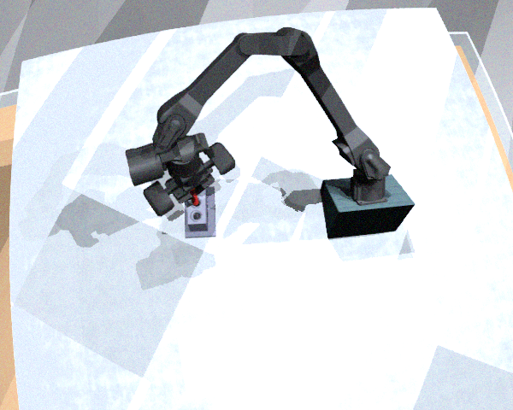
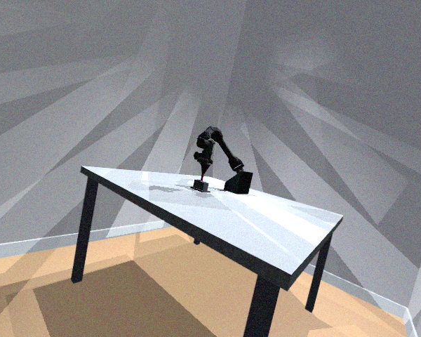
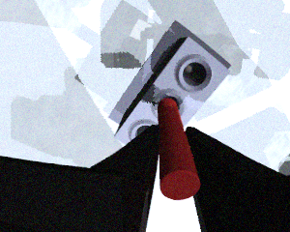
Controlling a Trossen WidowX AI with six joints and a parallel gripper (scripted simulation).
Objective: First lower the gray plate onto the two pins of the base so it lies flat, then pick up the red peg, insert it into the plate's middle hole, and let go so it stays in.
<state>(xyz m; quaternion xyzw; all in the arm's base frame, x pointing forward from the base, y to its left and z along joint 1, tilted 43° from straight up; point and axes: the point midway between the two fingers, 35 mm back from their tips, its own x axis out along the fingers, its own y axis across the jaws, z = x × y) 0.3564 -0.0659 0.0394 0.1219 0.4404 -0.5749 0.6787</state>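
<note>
Right now my gripper tip is right at the red peg. The rest, counted from my gripper tip: gray plate 60 mm below; then base 90 mm below.
</note>
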